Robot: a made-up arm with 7 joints. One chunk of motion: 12 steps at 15 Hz.
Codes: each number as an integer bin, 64 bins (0 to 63) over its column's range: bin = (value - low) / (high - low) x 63, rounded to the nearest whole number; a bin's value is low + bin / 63 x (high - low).
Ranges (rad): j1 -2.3..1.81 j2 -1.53..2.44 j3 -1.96..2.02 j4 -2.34..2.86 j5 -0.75..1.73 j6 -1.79..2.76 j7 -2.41..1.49
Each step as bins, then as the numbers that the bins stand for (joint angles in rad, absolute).
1 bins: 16 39 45 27 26 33 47
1 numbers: -1.2562 0.9276 0.8829 -0.1114 0.2735 0.5933 0.4995
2 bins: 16 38 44 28 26 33 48
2 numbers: -1.2562 0.8646 0.8197 -0.0289 0.2735 0.5933 0.5614
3 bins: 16 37 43 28 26 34 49
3 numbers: -1.2562 0.8016 0.7565 -0.0289 0.2735 0.6656 0.6233
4 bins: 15 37 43 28 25 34 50
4 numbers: -1.3214 0.8016 0.7565 -0.0289 0.2341 0.6656 0.6852
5 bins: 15 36 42 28 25 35 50
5 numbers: -1.3214 0.7386 0.6933 -0.0289 0.2341 0.7378 0.6852
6 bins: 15 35 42 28 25 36 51
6 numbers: -1.3214 0.6756 0.6933 -0.0289 0.2341 0.8100 0.7471
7 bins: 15 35 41 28 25 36 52
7 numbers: -1.3214 0.6756 0.6302 -0.0289 0.2341 0.8100 0.8090
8 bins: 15 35 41 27 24 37 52
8 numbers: -1.3214 0.6756 0.6302 -0.1114 0.1948 0.8822 0.8090
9 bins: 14 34 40 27 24 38 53
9 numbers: -1.3867 0.6125 0.5670 -0.1114 0.1948 0.9544 0.8710
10 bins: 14 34 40 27 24 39 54
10 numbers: -1.3867 0.6125 0.5670 -0.1114 0.1948 1.0267 0.9329
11 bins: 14 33 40 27 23 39 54
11 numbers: -1.3867 0.5495 0.5670 -0.1114 0.1554 1.0267 0.9329
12 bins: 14 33 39 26 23 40 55
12 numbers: -1.3867 0.5495 0.5038 -0.1940 0.1554 1.0989 0.9948
